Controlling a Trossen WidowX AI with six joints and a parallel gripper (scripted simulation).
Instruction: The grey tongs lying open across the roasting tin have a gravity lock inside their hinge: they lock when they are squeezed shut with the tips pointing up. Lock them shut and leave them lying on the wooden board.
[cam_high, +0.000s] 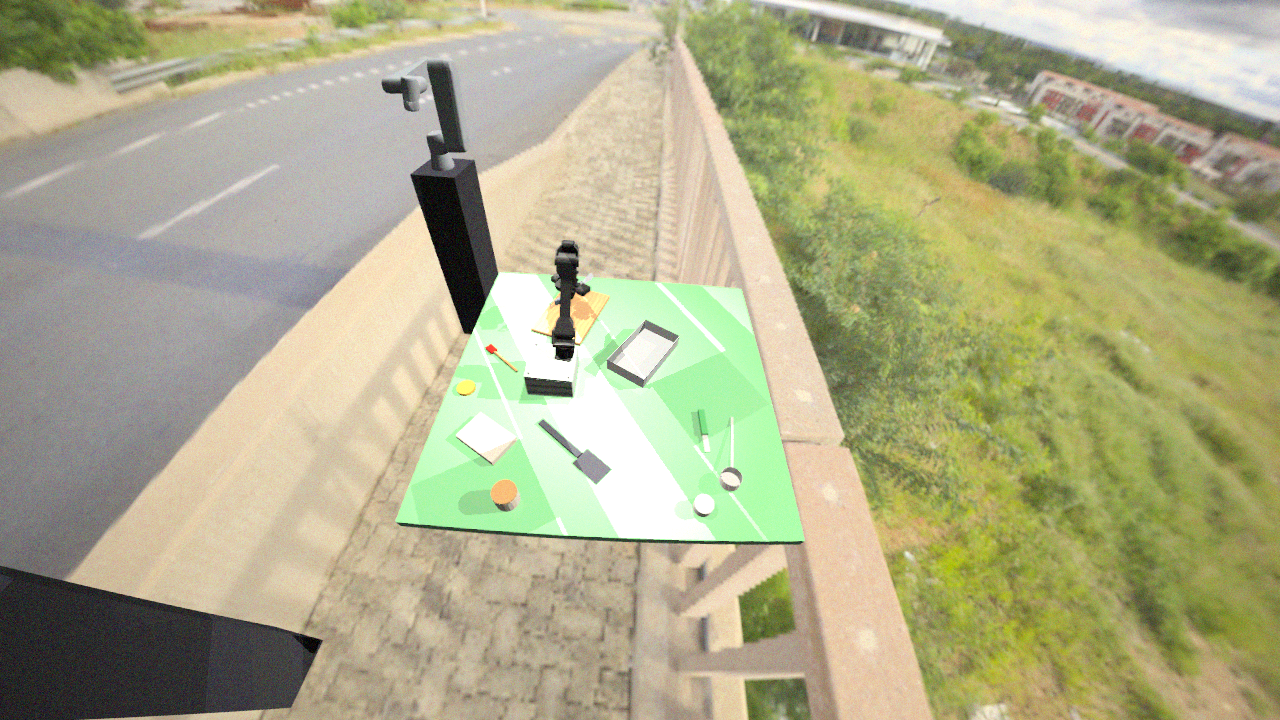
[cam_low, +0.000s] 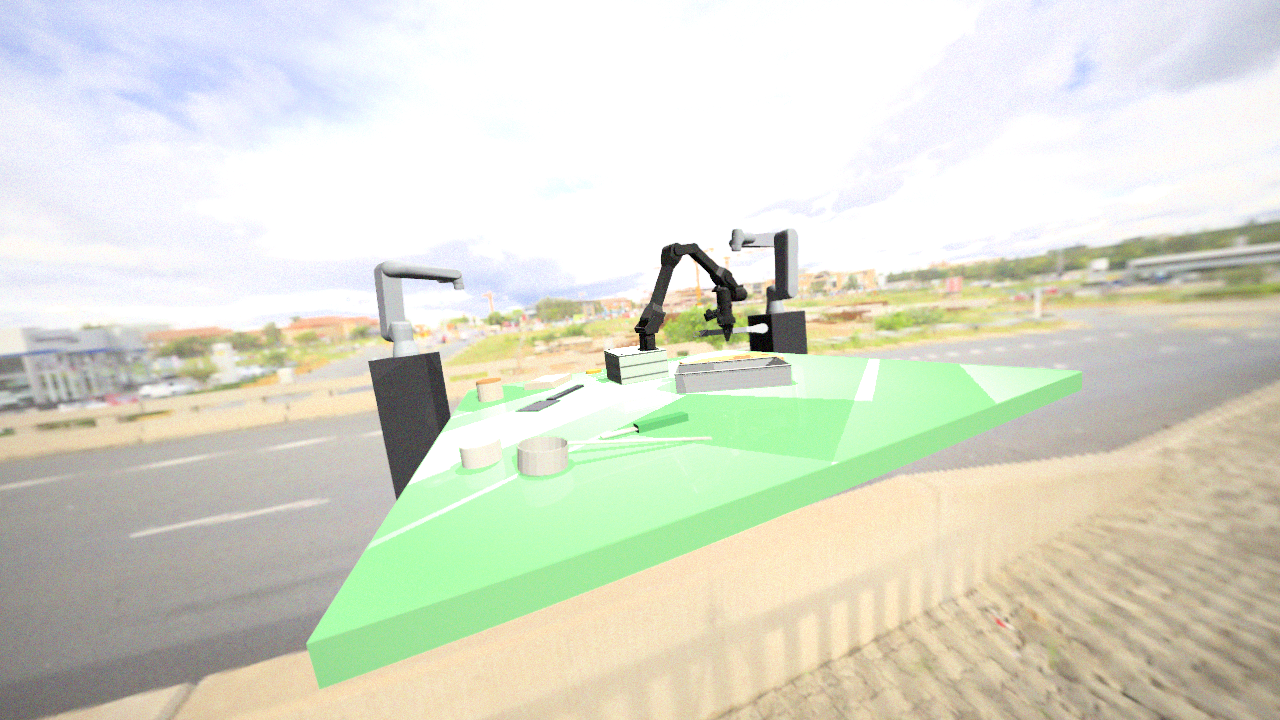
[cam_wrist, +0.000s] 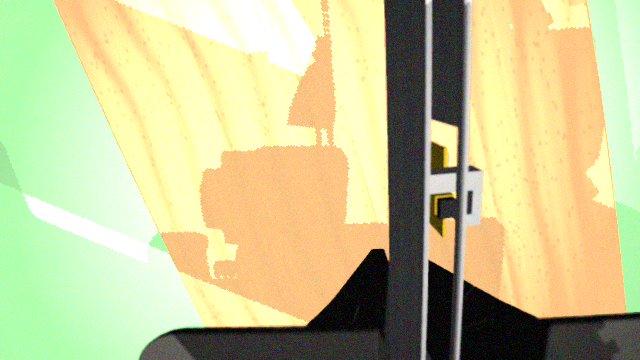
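The yellow latch piece lies 4 cm above my gripper tip, 3 cm to the right of it and 2 cm behind it. From my gripper tip the other things lie so: wooden board (8 cm below); orange disc (51 cm to the right, 31 cm behind, 8 cm below); grey roasting tin (36 cm ahead, 21 cm to the right, 6 cm below).
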